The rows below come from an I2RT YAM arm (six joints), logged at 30 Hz.
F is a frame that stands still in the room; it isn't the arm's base.
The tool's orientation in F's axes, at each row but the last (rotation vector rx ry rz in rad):
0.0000 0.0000 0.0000
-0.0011 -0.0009 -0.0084
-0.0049 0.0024 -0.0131
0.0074 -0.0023 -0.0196
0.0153 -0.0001 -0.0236
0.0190 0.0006 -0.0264
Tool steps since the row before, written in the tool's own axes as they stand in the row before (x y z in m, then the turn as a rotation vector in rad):
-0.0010 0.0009 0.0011 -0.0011 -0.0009 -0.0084
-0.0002 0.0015 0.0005 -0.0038 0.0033 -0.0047
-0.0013 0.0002 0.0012 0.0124 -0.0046 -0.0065
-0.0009 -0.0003 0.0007 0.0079 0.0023 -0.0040
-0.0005 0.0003 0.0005 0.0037 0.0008 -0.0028
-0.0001 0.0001 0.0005 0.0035 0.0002 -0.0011
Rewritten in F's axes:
-0.0010 0.0009 0.0011 -0.0011 -0.0009 -0.0084
-0.0002 0.0015 0.0005 -0.0038 0.0033 -0.0047
-0.0013 0.0002 0.0012 0.0123 -0.0048 -0.0065
-0.0009 -0.0003 0.0007 0.0080 0.0022 -0.0040
-0.0005 0.0003 0.0005 0.0037 0.0008 -0.0028
-0.0001 0.0001 0.0005 0.0035 0.0001 -0.0011

